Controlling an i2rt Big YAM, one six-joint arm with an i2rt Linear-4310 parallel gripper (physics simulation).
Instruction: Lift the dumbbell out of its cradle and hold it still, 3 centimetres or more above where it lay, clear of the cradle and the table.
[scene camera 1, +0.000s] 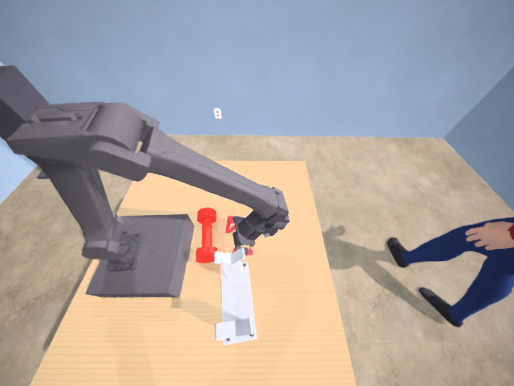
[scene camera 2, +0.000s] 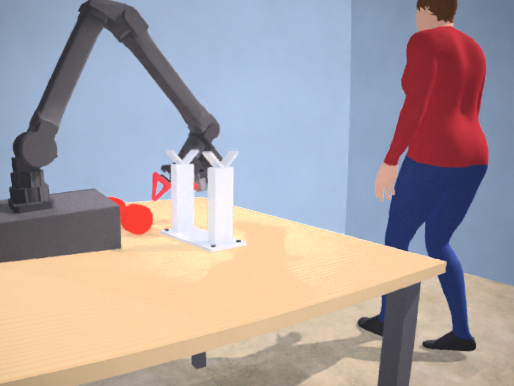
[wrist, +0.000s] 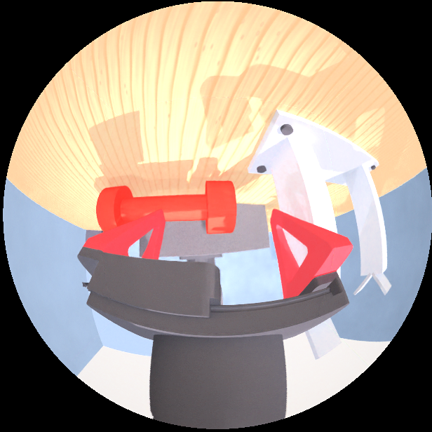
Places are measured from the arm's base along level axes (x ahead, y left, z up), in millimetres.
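Where they show: gripper, fingertip midpoint: (scene camera 1: 229, 244) (scene camera 2: 163, 201); arm's base, origin of the base link: (scene camera 1: 127, 252) (scene camera 2: 31, 206).
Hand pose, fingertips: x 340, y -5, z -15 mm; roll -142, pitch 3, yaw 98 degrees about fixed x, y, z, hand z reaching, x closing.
Note:
Each offset is from my fingertips to the centre of the thing. Level surfaces: height alone.
The red dumbbell @[dx -89, dy +66, dz -38 mm] (scene camera 1: 207, 236) (scene camera 2: 136, 219) (wrist: 172, 207) lies on its side on the table, between the arm's base and the white cradle @[dx +15, dy -164, dz +33 mm] (scene camera 1: 237, 297) (scene camera 2: 220, 205) (wrist: 325, 150). The cradle stands upright with two V-topped posts, and both Vs are empty. My gripper (scene camera 1: 238, 239) (scene camera 2: 170, 187) (wrist: 217, 215) is open, with its red fingers spread wide and nothing between them. It hangs above the table, beside the dumbbell on the side away from the base, close to the cradle's far post. The near post partly hides the fingers in the second scene view.
The dark base block (scene camera 1: 145, 255) (scene camera 2: 60, 225) stands close beside the dumbbell. The wooden table @[dz -75 mm] (scene camera 1: 280, 320) (scene camera 2: 280, 295) carries the cradle and base. A person in a red top (scene camera 2: 445, 100) and blue trousers (scene camera 1: 450, 270) stands beyond the table's edge.

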